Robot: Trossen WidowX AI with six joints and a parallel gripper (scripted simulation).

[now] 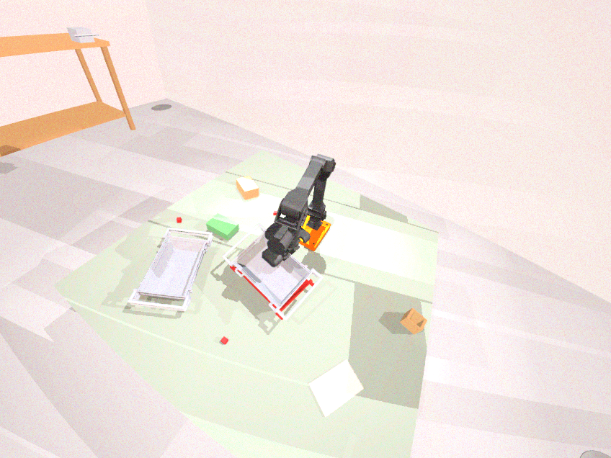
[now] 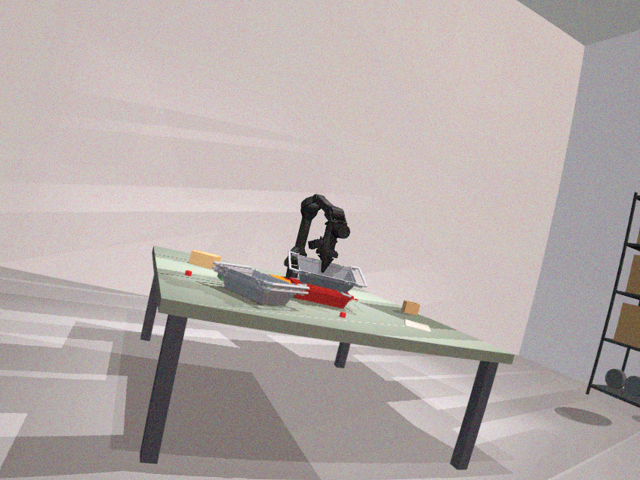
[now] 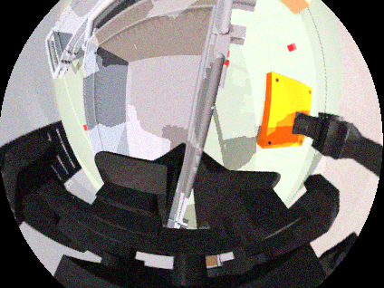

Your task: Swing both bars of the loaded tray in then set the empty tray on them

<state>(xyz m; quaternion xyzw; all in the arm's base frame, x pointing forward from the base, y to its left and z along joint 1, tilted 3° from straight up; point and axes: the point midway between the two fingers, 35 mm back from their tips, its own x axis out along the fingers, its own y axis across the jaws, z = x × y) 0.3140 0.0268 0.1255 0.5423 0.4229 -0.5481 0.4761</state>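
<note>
My gripper tip is now 70 mm short of the grey tray, 10 mm to the left of it and 10 mm below it. Round my gripper tip: white sheet 370 mm to the left, 240 mm ahead, 110 mm below; then green block 350 mm to the right, 90 mm below, 30 mm behind; then red block 100 mm below, 30 mm ahead, 10 mm to the right.
</note>
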